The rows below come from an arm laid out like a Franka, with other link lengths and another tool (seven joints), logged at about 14 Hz.
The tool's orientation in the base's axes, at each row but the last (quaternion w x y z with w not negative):
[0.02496 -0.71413 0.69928 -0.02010]
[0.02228 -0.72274 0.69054 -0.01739]
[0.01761 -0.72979 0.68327 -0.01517]
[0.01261 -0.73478 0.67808 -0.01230]
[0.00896 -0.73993 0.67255 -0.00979]
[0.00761 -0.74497 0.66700 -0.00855]
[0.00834 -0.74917 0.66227 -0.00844]
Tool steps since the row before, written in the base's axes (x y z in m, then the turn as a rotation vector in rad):
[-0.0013 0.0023 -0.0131 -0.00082 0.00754 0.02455]
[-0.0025 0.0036 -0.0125 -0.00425 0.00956 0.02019]
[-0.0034 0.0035 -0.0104 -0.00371 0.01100 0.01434]
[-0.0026 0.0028 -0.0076 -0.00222 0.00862 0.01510]
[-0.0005 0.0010 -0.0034 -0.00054 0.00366 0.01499]
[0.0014 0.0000 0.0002 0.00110 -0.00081 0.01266]
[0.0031 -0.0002 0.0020 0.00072 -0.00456 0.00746]
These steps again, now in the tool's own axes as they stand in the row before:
[-0.0022 0.0021 0.0130 -0.00771 -0.00090 -0.02449]
[-0.0036 0.0030 0.0124 -0.00986 0.00267 -0.02032]
[-0.0037 0.0036 0.0102 -0.01125 0.00231 -0.01444]
[-0.0030 0.0026 0.0075 -0.00876 0.00099 -0.01515]
[-0.0011 0.0005 0.0034 -0.00366 -0.00021 -0.01500]
[0.0002 -0.0014 -0.0002 0.00096 -0.00129 -0.01263]
[0.0006 -0.0031 -0.0019 0.00463 -0.00033 -0.00745]

